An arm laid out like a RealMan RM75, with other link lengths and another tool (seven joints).
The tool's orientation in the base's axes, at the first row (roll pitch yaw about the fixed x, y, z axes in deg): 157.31, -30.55, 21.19
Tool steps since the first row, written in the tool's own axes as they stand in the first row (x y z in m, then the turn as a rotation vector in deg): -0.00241, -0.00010, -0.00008, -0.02, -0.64, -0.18; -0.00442, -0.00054, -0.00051, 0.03, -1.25, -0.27; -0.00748, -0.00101, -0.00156, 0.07, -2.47, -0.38; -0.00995, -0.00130, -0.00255, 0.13, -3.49, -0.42; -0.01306, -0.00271, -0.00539, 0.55, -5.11, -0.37; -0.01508, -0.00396, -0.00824, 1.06, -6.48, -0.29; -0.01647, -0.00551, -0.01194, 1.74, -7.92, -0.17; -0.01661, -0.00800, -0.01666, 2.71, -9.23, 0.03
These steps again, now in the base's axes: -0.00200, -0.00064, -0.00119, -0.22, 0.62, -0.08; -0.00392, -0.00078, -0.00202, -0.32, 1.22, -0.19; -0.00706, -0.00109, -0.00290, -0.54, 2.39, -0.48; -0.00966, -0.00140, -0.00346, -0.66, 3.37, -0.76; -0.01400, -0.00052, -0.00326, -0.54, 5.00, -1.12; -0.01746, 0.00056, -0.00243, -0.29, 6.42, -1.38; -0.02094, 0.00227, -0.00072, 0.11, 7.95, -1.61; -0.02415, 0.00545, 0.00214, 0.80, 9.43, -1.71
